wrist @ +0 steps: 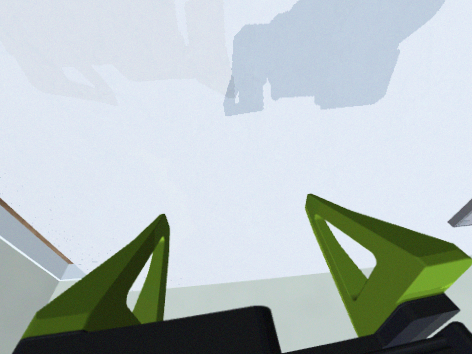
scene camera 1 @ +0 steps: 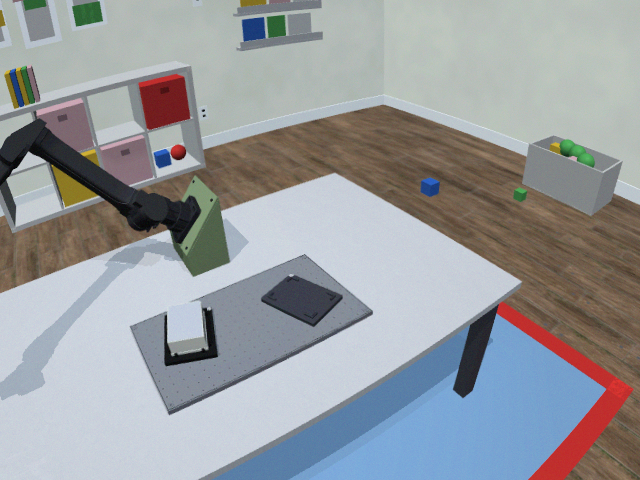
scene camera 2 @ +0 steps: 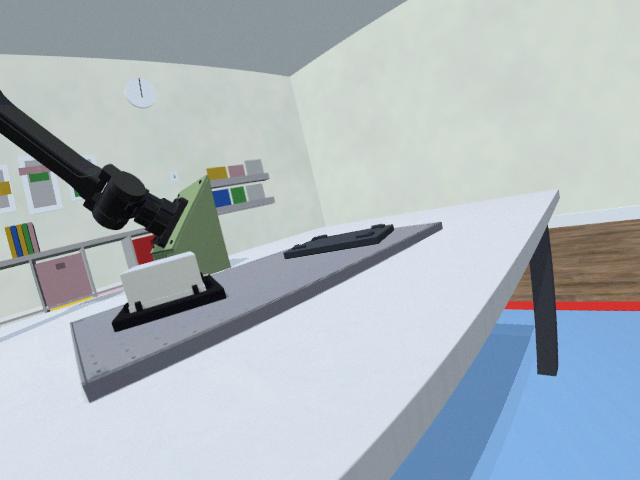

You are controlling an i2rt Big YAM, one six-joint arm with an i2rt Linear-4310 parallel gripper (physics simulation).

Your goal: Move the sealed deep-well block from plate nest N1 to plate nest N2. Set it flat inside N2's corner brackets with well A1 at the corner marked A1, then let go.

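Frame: origin at the arm's base, x ahead, y left, z up, level; millimetres.
Seen in the pictures: gripper, fingertip midpoint: point(wrist: 238, 210); arm's base, link origin: point(scene camera 1: 187, 220) point(scene camera 2: 172, 223).
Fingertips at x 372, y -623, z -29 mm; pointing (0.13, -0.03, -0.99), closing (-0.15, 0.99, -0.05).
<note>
Offsets run from my fingertips to a thing's top centre. Level surfaces: height alone.
The sealed deep-well block @(dx -35, dy +523, dz -33 mm) point(scene camera 1: 186, 326) point(scene camera 2: 162, 281), white with a pale lid, sits upright in the black plate nest N1 @(dx -35, dy +523, dz -65 mm) point(scene camera 1: 212, 341) point(scene camera 2: 170, 310), at the left of the grey perforated board. The dark plate nest N2 @(dx -27, dy +812, dz -69 mm) point(scene camera 1: 302, 298) point(scene camera 2: 338, 241) holds no block and lies turned on the board's right part. Low brackets stand at its corners. A small white mark shows at its back corner; no lettering is readable. My gripper point(wrist: 238, 210) is open and empty, its green fingers wide apart above the white table, away from both nests. It does not show in the scene views.
The grey board @(dx -24, dy +665, dz -86 mm) point(scene camera 1: 248, 325) point(scene camera 2: 258, 279) lies on the white table @(dz -100 mm) point(scene camera 1: 413, 268) point(scene camera 2: 320, 361). The green wedge-shaped arm mount point(scene camera 1: 211, 237) point(scene camera 2: 206, 232) stands behind the board, between the nests. The black arm point(scene camera 1: 87, 170) point(scene camera 2: 51, 139) reaches from it to the left.
</note>
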